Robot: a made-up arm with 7 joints.
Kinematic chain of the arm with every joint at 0, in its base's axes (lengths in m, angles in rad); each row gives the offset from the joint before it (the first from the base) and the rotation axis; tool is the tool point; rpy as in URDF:
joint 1: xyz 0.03 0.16 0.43 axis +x
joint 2: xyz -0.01 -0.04 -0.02 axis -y
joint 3: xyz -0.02 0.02 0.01 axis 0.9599 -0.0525 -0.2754
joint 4: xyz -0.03 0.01 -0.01 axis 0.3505 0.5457 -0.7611
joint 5: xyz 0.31 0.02 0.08 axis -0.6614 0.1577 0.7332
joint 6: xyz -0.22 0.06 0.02 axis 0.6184 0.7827 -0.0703
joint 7: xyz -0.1 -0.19 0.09 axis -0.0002 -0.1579 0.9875
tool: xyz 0 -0.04 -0.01 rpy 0.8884 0.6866 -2.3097
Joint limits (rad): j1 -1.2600..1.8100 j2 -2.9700..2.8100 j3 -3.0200..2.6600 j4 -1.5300..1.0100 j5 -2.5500..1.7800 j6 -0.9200..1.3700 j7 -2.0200..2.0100
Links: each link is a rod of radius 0.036 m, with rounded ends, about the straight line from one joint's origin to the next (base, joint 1, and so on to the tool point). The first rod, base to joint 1, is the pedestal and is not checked.
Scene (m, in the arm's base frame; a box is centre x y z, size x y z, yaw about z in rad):
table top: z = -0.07
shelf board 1: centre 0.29 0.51 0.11 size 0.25 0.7 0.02 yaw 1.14
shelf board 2: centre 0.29 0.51 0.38 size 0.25 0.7 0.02 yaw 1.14
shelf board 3: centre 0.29 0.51 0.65 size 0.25 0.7 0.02 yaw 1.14
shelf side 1: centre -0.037 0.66 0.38 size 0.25 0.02 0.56 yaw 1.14
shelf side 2: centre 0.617 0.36 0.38 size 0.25 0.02 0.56 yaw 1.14
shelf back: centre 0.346 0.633 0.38 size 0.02 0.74 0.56 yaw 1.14
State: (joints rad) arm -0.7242 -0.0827 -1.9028 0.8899 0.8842 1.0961 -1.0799
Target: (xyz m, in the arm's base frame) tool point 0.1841 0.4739 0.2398
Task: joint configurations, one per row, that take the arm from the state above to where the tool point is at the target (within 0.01 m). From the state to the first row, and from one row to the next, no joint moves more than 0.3 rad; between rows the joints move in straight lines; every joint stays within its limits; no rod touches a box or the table.
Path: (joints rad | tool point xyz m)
1: -0.7330 -0.1904 -1.8888 0.8250 0.6558 1.1321 -1.0883 | 0.1058 0.4759 0.4895
2: -0.7418 -0.2981 -1.8749 0.7601 0.4274 1.1681 -1.0967 | 0.0851 0.4292 0.4903
3: -0.7507 -0.4057 -1.8609 0.6952 0.1991 1.2041 -1.1052 | 0.0628 0.3792 0.4913
4: -0.7595 -0.5134 -1.8470 0.6303 -0.0293 1.2402 -1.1136 | 0.0379 0.3274 0.4909
5: -1.0097 -0.5706 -1.9669 0.5225 0.2030 1.2020 -1.1287 | 0.0910 0.3721 0.3848
6: -1.2600 -0.6277 -2.0869 0.4146 0.4353 1.1638 -1.1438 | 0.1208 0.3361 0.2398
7: -1.1581 -0.4936 -2.0892 0.5074 0.6384 1.1304 -1.1285 | 0.1401 0.3782 0.2246
8: -1.0562 -0.3594 -2.0915 0.6001 0.8415 1.0969 -1.1133 | 0.1614 0.4249 0.2237
9: -0.9542 -0.2253 -2.0938 0.6929 1.0447 1.0635 -1.0981 | 0.1841 0.4739 0.2398

